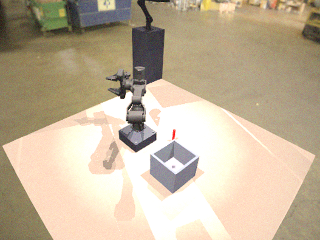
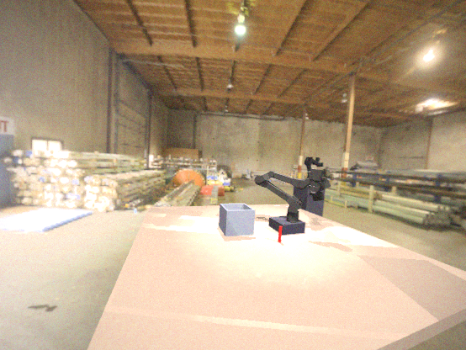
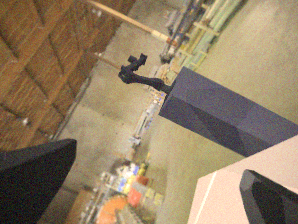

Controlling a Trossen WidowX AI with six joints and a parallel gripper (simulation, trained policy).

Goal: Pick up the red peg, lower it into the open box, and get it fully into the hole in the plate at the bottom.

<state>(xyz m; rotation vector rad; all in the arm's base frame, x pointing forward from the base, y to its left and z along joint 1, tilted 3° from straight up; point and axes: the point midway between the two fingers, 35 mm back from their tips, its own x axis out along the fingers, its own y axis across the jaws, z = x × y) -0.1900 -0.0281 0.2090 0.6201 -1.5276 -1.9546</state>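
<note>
Right now my gripper tip is 37 cm short of the red peg, 18 cm to the right of it and 24 cm above it.
</note>
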